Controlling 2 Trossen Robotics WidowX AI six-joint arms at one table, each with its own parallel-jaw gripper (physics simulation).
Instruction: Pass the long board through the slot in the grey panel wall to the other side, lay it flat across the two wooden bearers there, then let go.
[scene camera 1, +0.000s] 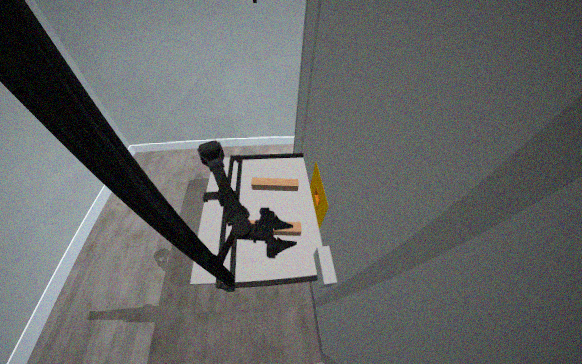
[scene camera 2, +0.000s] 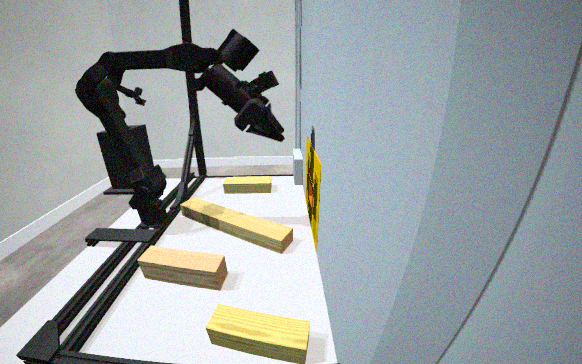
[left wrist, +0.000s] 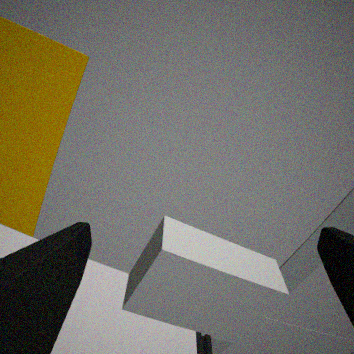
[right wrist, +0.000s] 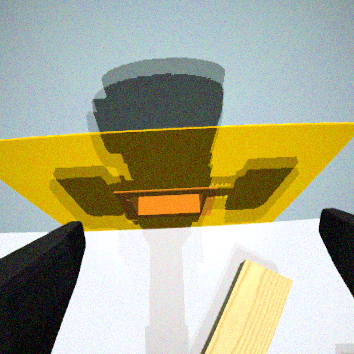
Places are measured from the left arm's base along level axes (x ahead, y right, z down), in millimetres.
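Pixels of known places: left gripper, fingertip midpoint: (scene camera 1: 294, 234) (left wrist: 206, 236); right gripper, fingertip midpoint: (scene camera 2: 283, 135) (right wrist: 203, 226); right arm's base, origin of the base link: (scene camera 2: 154, 221).
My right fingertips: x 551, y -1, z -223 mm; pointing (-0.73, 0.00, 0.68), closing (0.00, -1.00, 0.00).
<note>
For each thing: its top centre in the pictures, then the offset to it from my right fingertips. "spot": a spot on its surface instead.
- long board, middle of its top: (scene camera 2: 229, 215) dx +144, dy +0, dz +204 mm
- yellow plate, surface spot: (right wrist: 30, 160) spot: dx -68, dy +110, dz +57 mm
- orange-lined slot, surface spot: (right wrist: 169, 205) spot: dx -75, dy +19, dz +179 mm
- upper bearer, middle of its top: (scene camera 1: 275, 181) dx -317, dy -127, dz +195 mm
- lower bearer, middle of its top: (scene camera 1: 273, 225) dx -338, dy +135, dz +195 mm
The long board (scene camera 2: 235, 222) (right wrist: 250, 310) lies flat and slanting on the white table in scene camera 2. The grey panel wall (scene camera 1: 425, 150) (scene camera 2: 375, 150) carries a yellow plate (scene camera 1: 321, 210) (left wrist: 35, 125) (right wrist: 30, 160) with an orange-lined slot (scene camera 1: 316, 197) (right wrist: 169, 205). In scene camera 1 two wooden bearers lie apart: the upper bearer (scene camera 1: 275, 184) and the lower bearer (scene camera 1: 295, 229), partly hidden by the left arm. My left gripper (scene camera 1: 294, 235) (left wrist: 206, 236) is open and empty, over the lower bearer in the picture. My right gripper (scene camera 2: 283, 135) (right wrist: 203, 226) is open and empty, raised above the table and facing the plate.
Short wooden blocks (scene camera 2: 247, 185) (scene camera 2: 182, 267) (scene camera 2: 257, 332) lie around the board in scene camera 2. A pale block (scene camera 1: 326, 265) (scene camera 2: 298, 167) (left wrist: 215, 290) sticks out at the wall beside the plate. Black frame rails (scene camera 1: 270, 282) (scene camera 2: 100, 290) run along the table.
</note>
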